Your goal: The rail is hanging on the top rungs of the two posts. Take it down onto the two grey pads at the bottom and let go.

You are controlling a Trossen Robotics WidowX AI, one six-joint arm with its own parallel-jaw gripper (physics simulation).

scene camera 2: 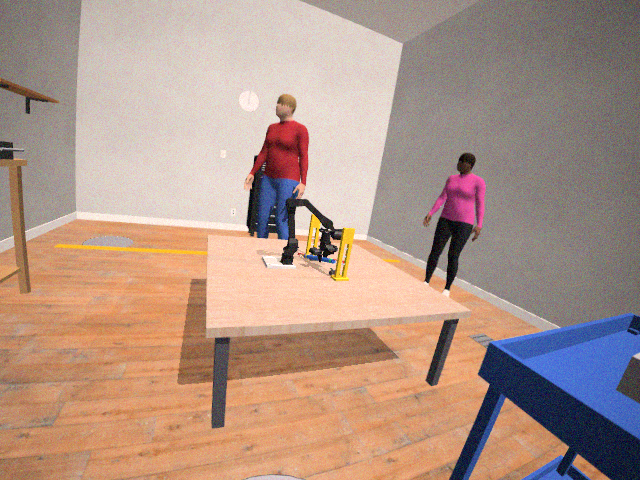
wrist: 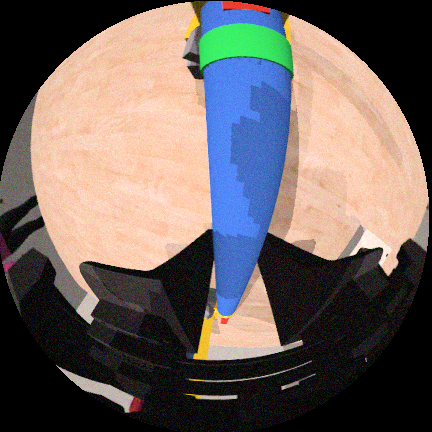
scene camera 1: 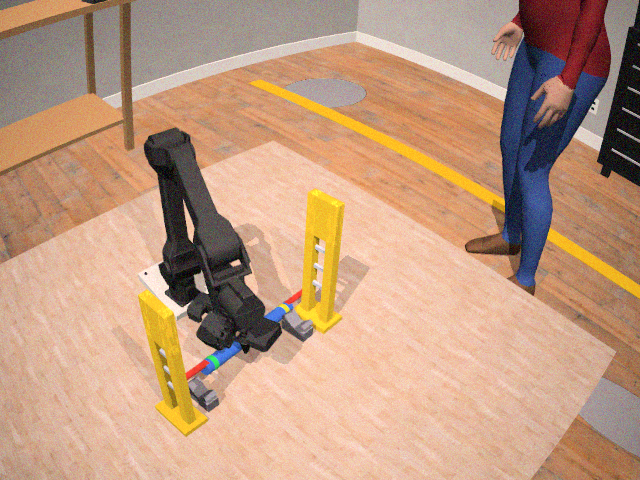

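Observation:
The rail [scene camera 1: 224, 354] [scene camera 2: 328, 260] [wrist: 240, 125] is a blue bar with a green band, a yellow band and thin red ends. It is low between two yellow posts [scene camera 1: 159, 316] [scene camera 1: 330, 222] [scene camera 2: 346, 240], below the white rungs in scene camera 1. My gripper [scene camera 1: 245, 347] [wrist: 233, 234] is shut on the blue middle. Two grey pads [scene camera 1: 204, 395] [scene camera 1: 298, 325] stand beside the post feet. The rail appears on the arm-base side of the pads, apart from them; the wrist view shows one pad [wrist: 192, 54] beside it. The exact height is unclear.
The arm's white base plate [scene camera 1: 154, 283] [scene camera 2: 271, 262] is on the wooden table [scene camera 1: 413, 361] [scene camera 2: 268, 304], behind the rail. Both posts rise close to the rail's ends. Two people stand beyond the table, and a blue cart [scene camera 2: 558, 395] is at the right in scene camera 2.

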